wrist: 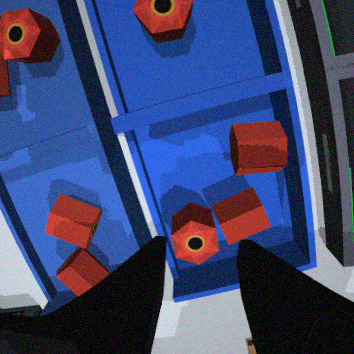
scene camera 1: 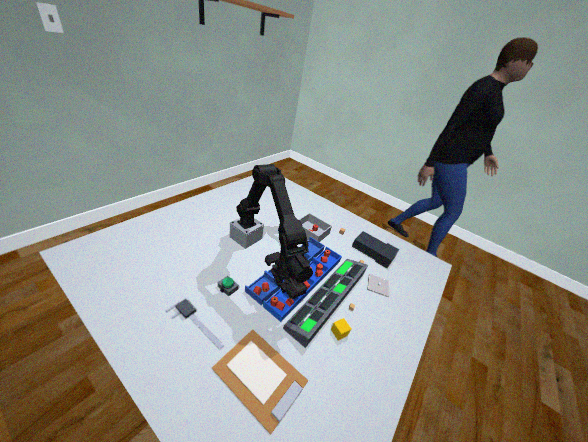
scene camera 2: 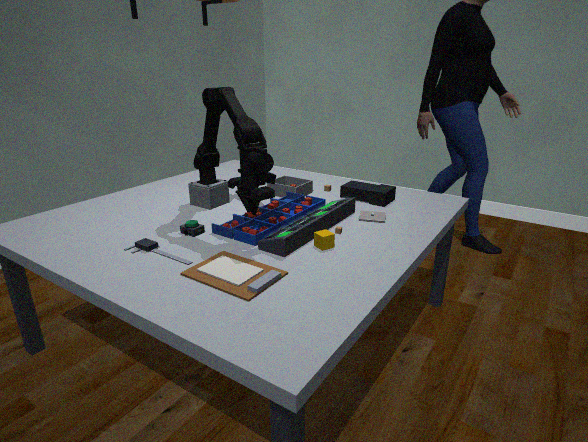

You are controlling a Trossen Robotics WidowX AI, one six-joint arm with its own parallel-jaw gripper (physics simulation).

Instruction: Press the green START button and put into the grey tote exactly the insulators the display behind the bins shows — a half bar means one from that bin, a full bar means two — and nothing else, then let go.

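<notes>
Blue bins [scene camera 1: 270, 310] [wrist: 200, 102] hold red insulators. My gripper [scene camera 1: 295, 290] [scene camera 2: 253, 212] [wrist: 201, 248] is partly open and empty, above the near display-side bin. In the wrist view, an upright insulator [wrist: 192, 250] shows between the fingertips, below them; one lying insulator [wrist: 241, 216] is beside it and another [wrist: 259, 148] farther up. The neighbouring bin holds two lying insulators [wrist: 73, 220] [wrist: 81, 272]. The grey tote [scene camera 1: 324, 234] [scene camera 2: 302, 190] contains a red insulator [scene camera 1: 315, 227] [scene camera 2: 293, 185]. The display [scene camera 1: 295, 333] [scene camera 2: 272, 246] shows three green areas; exact bar lengths are unclear. The green START button [scene camera 1: 228, 282] [scene camera 2: 191, 223] stands left of the bins.
A yellow cube [scene camera 1: 341, 329] [scene camera 2: 324, 240] and small wooden cubes stand beyond the display. A black box [scene camera 1: 375, 248] [scene camera 2: 367, 193] is at the back right. A clipboard [scene camera 1: 235, 356] [scene camera 2: 200, 275] and a caliper [scene camera 1: 186, 308] [scene camera 2: 146, 244] lie nearer the front. A person [scene camera 1: 465, 125] [scene camera 2: 460, 60] is behind the table.
</notes>
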